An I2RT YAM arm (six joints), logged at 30 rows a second.
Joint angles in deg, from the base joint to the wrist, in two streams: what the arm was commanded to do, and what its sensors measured. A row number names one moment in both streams.
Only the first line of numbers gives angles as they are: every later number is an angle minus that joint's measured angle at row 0.
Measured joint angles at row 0:
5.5, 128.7, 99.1, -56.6, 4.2, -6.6
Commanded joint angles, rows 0 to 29:
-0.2, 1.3, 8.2, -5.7, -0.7, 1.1
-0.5, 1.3, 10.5, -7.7, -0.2, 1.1
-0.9, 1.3, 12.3, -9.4, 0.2, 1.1
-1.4, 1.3, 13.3, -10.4, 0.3, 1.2
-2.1, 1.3, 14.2, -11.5, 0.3, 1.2
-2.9, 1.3, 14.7, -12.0, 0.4, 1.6
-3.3, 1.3, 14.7, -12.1, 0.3, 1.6
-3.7, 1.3, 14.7, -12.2, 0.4, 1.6
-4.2, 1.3, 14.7, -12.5, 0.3, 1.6
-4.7, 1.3, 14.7, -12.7, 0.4, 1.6
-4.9, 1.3, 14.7, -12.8, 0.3, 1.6
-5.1, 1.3, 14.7, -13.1, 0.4, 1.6
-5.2, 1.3, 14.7, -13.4, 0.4, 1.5
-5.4, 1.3, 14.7, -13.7, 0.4, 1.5
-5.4, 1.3, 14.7, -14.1, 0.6, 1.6
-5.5, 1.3, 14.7, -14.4, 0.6, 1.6
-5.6, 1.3, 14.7, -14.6, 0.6, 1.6
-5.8, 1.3, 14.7, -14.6, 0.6, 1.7
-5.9, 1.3, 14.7, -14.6, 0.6, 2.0
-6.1, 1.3, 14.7, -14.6, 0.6, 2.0
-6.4, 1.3, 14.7, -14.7, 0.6, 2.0
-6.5, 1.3, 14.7, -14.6, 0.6, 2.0
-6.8, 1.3, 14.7, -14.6, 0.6, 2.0
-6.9, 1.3, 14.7, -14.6, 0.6, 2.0
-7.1, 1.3, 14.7, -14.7, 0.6, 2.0
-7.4, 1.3, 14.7, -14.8, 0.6, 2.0
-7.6, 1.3, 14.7, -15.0, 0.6, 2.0
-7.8, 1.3, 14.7, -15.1, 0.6, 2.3
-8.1, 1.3, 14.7, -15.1, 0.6, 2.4
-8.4, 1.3, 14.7, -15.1, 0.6, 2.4
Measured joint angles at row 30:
-7.6, 1.3, 14.0, -14.8, 0.1, 1.2
